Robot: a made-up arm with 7 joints. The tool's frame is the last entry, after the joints. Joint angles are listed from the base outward.
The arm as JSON. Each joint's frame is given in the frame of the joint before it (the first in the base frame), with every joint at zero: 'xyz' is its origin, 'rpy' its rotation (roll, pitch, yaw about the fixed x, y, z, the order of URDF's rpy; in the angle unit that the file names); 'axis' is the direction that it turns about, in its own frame. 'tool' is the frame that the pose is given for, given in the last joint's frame.
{
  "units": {
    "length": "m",
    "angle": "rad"
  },
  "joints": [
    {
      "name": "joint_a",
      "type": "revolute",
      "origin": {
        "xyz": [
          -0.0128,
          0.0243,
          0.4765
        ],
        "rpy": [
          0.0,
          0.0,
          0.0
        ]
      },
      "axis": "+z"
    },
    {
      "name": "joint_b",
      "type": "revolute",
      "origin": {
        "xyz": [
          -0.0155,
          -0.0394,
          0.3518
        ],
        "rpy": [
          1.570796,
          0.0,
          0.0
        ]
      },
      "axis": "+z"
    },
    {
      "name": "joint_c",
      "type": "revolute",
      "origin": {
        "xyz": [
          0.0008,
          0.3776,
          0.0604
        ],
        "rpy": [
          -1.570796,
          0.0,
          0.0
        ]
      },
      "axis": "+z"
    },
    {
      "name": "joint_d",
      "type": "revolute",
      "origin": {
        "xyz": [
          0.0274,
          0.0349,
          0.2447
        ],
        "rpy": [
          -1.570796,
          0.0,
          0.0
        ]
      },
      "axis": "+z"
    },
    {
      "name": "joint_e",
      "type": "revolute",
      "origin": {
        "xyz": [
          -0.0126,
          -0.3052,
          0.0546
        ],
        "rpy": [
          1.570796,
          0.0,
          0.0
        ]
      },
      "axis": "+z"
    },
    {
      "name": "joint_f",
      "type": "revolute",
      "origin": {
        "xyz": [
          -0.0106,
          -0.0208,
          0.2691
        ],
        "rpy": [
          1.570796,
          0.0,
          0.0
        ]
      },
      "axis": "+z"
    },
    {
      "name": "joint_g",
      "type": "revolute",
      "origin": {
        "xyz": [
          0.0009,
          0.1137,
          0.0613
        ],
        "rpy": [
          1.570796,
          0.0,
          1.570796
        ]
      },
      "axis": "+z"
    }
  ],
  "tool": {
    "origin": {
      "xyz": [
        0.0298,
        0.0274,
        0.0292
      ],
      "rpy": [
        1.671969,
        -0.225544,
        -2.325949
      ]
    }
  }
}
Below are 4 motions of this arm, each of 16 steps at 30 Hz.
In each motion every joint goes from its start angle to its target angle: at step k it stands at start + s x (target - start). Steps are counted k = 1, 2, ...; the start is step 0. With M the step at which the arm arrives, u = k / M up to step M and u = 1 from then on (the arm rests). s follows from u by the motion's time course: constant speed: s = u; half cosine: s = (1 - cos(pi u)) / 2; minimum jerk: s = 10 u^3 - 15 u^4 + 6 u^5.
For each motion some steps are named. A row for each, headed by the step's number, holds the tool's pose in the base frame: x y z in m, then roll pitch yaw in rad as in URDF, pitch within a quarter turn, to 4 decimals.
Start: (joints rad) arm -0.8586 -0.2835 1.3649 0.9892 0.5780 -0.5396 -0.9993
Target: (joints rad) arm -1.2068 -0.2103 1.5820 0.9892 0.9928 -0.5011 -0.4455
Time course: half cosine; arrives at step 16
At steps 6, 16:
6: 0.5848 0.1658 1.7078 -2.3600 0.3569 -2.5552
16: 0.5391 0.1734 1.7406 -2.5375 0.1418 -2.7876

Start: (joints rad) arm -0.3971 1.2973 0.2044 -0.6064 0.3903 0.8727 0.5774
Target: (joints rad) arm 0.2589 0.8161 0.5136 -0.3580 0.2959 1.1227 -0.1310
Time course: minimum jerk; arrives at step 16
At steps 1, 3, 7, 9, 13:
1: -1.2351 0.2804 0.7792 0.4703 0.3196 1.2545
3: -1.2461 0.2392 0.8129 0.4856 0.2987 1.2900
7: -1.2541 -0.0657 1.0570 0.5989 0.1441 1.5209
9: -1.1868 -0.2661 1.2229 0.6825 0.0371 1.6537
13: -0.9978 -0.5028 1.4494 0.8175 -0.1069 1.8037

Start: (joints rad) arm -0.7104 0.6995 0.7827 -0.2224 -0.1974 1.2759 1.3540
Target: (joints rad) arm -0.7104 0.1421 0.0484 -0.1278 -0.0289 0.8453 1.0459
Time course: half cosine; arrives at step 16
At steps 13, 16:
13: -0.4085 0.1735 2.0459 2.0392 -0.3160 1.1439
16: -0.3551 0.1384 2.0681 2.1337 -0.3306 1.0424

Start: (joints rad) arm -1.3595 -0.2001 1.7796 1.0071 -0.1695 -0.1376 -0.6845
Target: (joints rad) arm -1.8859 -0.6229 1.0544 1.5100 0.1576 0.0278 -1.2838
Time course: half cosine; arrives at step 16
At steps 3, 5, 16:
3: 0.5529 0.0030 1.7954 -1.6487 0.6284 -3.0785
5: 0.5895 -0.1349 1.7257 -1.7148 0.5666 3.1097
16: 0.3274 -0.7655 1.1589 -2.2227 0.2577 2.5415

